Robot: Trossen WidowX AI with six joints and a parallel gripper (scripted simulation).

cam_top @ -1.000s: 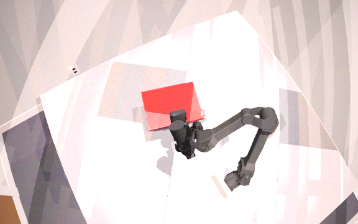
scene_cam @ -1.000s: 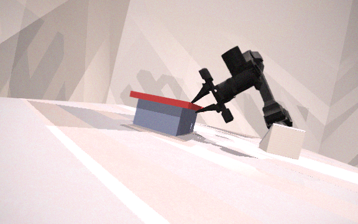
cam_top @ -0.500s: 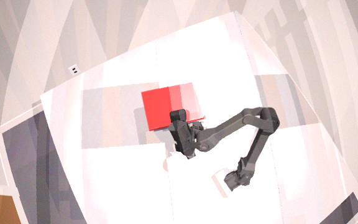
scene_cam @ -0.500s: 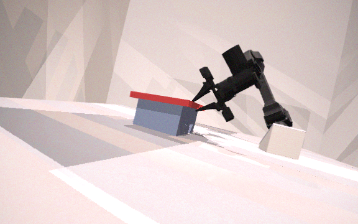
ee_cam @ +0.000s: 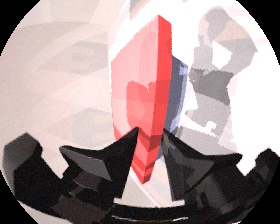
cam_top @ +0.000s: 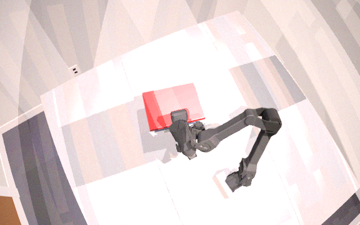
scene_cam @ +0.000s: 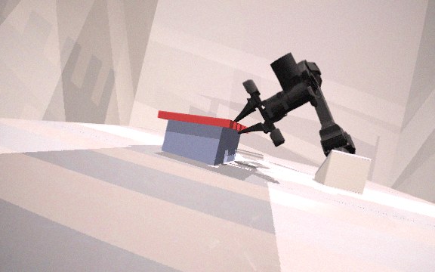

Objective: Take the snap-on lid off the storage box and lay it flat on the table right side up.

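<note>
Now: gripper tip 70 mm short of the red lid and 30 mm to the left of it. The rest, counted from my gripper tip: blue-grey storage box: 70 mm ahead, 50 mm below, 30 mm to the right.
</note>
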